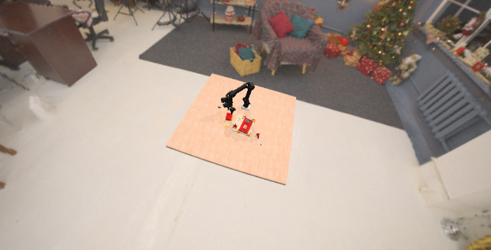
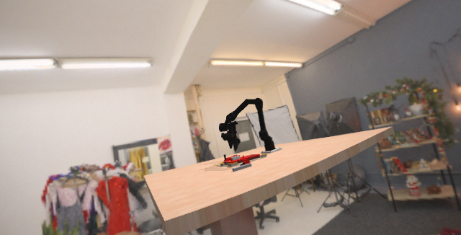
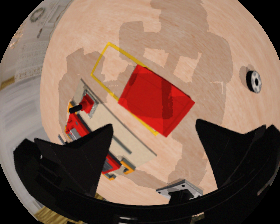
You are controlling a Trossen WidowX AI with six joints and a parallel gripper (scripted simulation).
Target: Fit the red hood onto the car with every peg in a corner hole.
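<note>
My gripper tip is 6 cm above the red hood and 2 cm short of it. Round my gripper tip: white piece (48 cm to the left, 13 cm ahead, 7 cm below).
</note>
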